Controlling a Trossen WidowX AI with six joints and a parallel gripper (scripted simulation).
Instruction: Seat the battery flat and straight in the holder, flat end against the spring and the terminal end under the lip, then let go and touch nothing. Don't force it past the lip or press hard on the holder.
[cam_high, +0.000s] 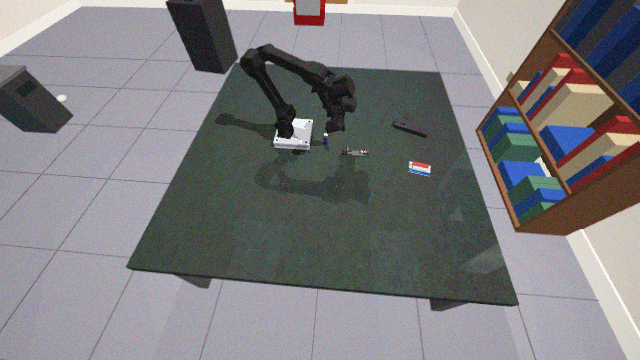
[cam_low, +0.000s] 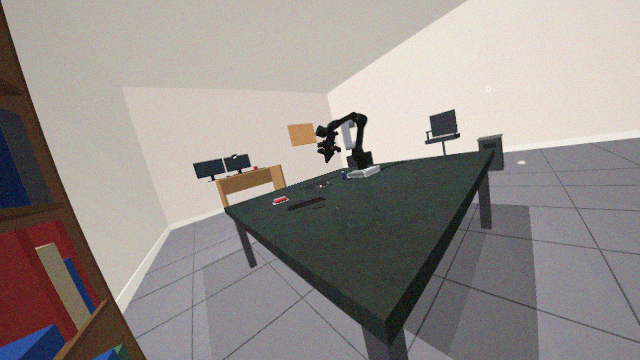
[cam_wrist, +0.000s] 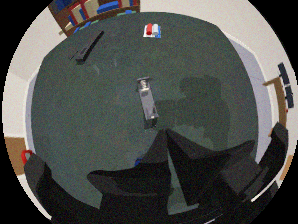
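The blue battery is 110 mm below my gripper tip, 80 mm behind it and 40 mm to the left of it. Round my gripper tip: blue card 350 mm ahead, 130 mm below, 10 mm to the right; then long black bar 300 mm ahead, 230 mm to the left, 130 mm below.
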